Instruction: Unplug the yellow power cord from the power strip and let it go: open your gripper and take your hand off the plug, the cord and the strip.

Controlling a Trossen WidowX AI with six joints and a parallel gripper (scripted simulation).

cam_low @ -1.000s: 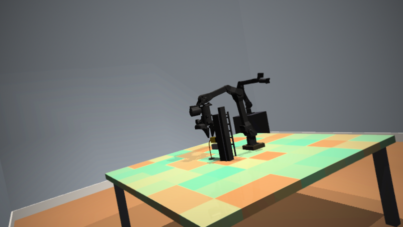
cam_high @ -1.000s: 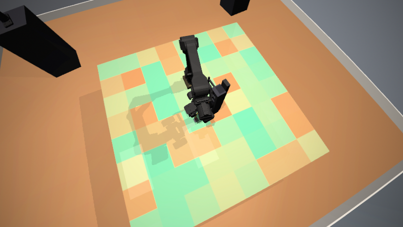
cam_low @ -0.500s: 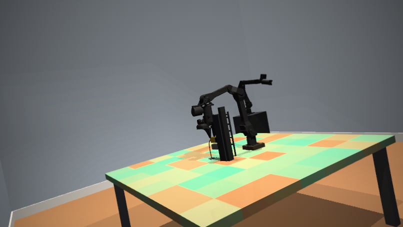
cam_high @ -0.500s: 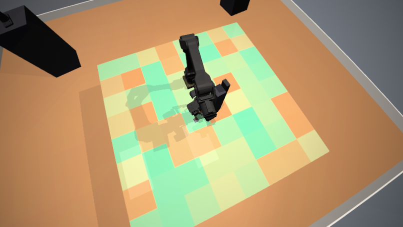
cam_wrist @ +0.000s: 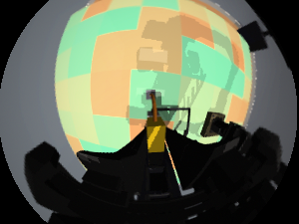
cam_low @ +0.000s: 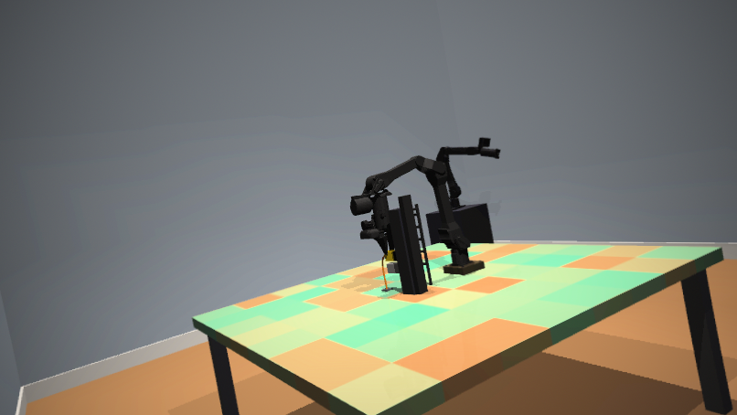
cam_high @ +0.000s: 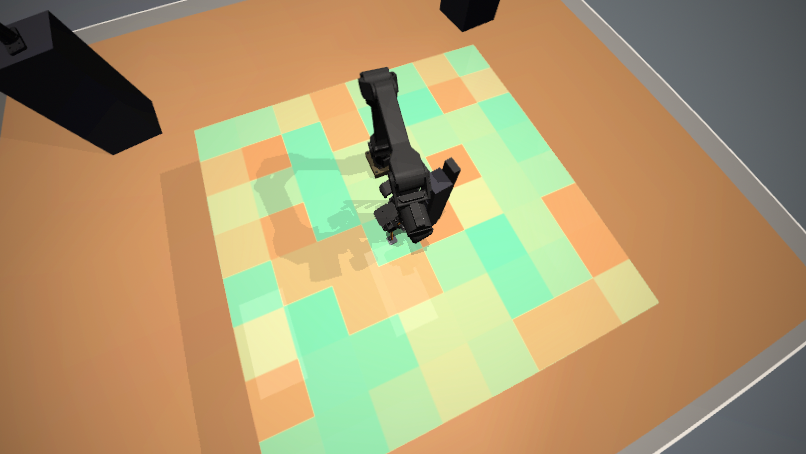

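Now: the black ladder-like rack 9 cm behind my gripper tip, 9 cm to the left of it and 1 cm above it. The rest, counted from my gripper tip: yellow plug 3 cm to the left.
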